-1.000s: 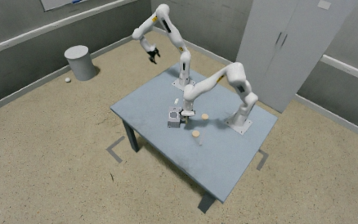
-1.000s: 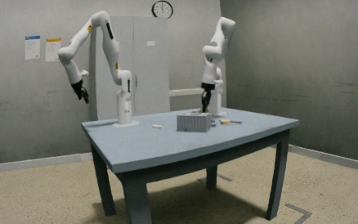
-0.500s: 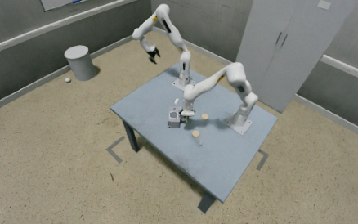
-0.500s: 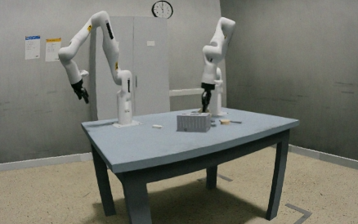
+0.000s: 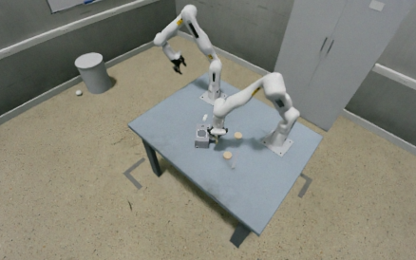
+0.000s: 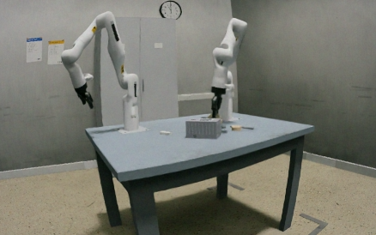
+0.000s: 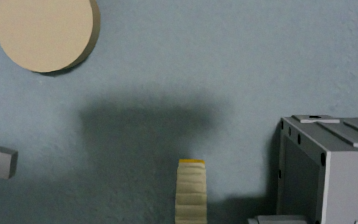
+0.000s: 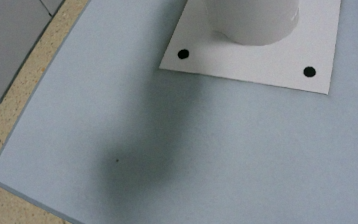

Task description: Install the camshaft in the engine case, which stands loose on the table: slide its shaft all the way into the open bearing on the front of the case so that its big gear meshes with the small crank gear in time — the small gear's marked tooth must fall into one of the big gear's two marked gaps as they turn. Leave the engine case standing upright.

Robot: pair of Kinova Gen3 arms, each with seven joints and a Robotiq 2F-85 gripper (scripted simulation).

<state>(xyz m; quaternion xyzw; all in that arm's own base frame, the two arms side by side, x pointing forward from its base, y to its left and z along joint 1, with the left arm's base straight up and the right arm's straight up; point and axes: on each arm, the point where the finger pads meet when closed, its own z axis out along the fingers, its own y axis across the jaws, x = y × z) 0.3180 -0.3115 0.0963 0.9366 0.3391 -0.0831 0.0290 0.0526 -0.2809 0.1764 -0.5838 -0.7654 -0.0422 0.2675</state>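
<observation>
The tan camshaft gear lies 20 mm ahead of my left hand, 30 mm to the right of it and 30 mm below it. The rest, counted from my left hand: tan disc 20 mm ahead, 130 mm to the left, 90 mm below; then small grey block 70 mm behind, 100 mm to the left, 90 mm below; then crank gear 50 mm behind, 40 mm to the right, 30 mm below.
</observation>
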